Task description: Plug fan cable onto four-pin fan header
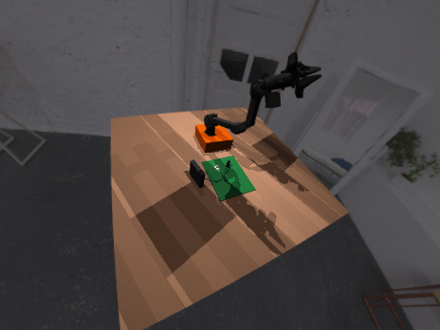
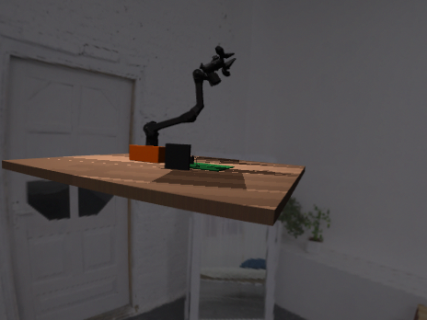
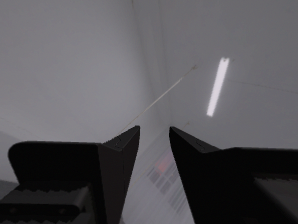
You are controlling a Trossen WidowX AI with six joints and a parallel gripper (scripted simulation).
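Right now my gripper tip is 64 cm above the black plug, 19 cm past it and 13 cm to the left of it. Also, from my gripper tip: green board: 67 cm below, 18 cm to the right, 12 cm behind; then black fan: 60 cm below, 36 cm to the right, 18 cm behind; then white header: 66 cm below, 21 cm to the right, 20 cm behind.
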